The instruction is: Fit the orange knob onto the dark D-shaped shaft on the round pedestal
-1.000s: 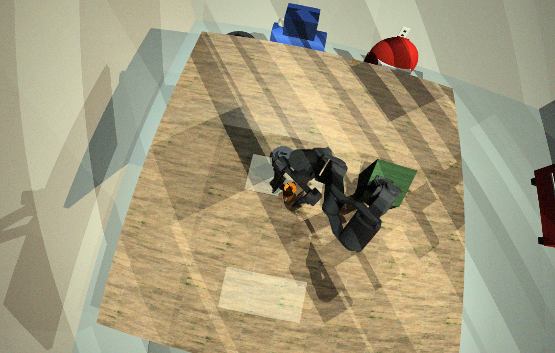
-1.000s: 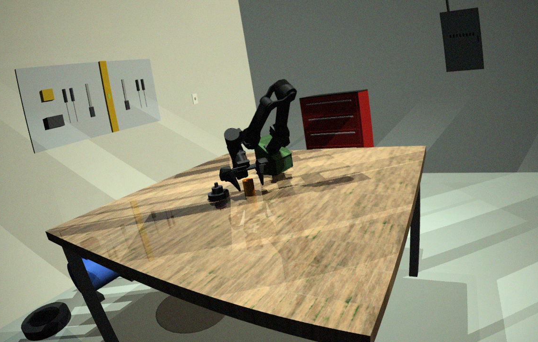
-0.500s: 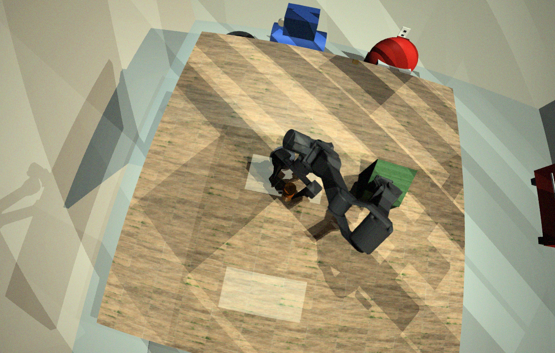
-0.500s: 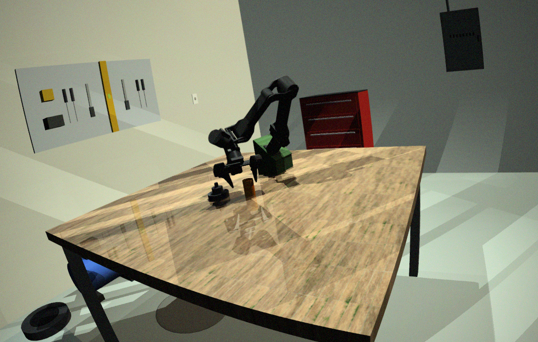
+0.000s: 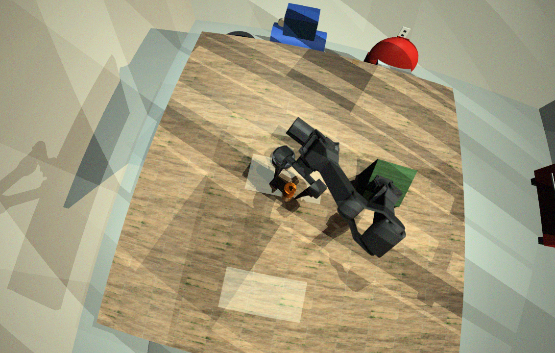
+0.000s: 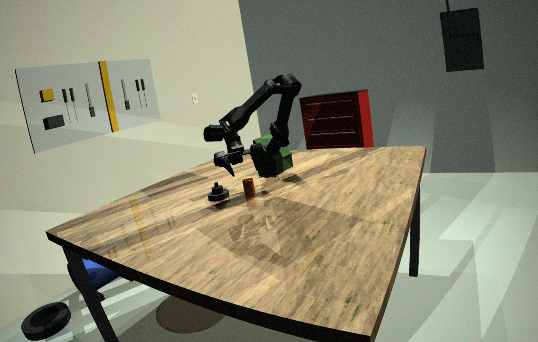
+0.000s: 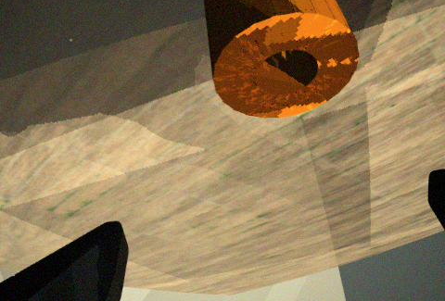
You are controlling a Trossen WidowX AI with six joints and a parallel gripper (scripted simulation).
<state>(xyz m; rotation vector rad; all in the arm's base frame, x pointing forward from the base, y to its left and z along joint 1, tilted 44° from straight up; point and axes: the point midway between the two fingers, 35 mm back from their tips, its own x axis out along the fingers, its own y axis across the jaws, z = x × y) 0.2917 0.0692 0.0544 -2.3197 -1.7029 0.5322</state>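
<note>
Right now my gripper tip is 2 cm past the orange knob, 1 cm to the left of it and 6 cm above it. Round my gripper tip: shaft (4 cm ahead, 13 cm to the right, 6 cm below).
</note>
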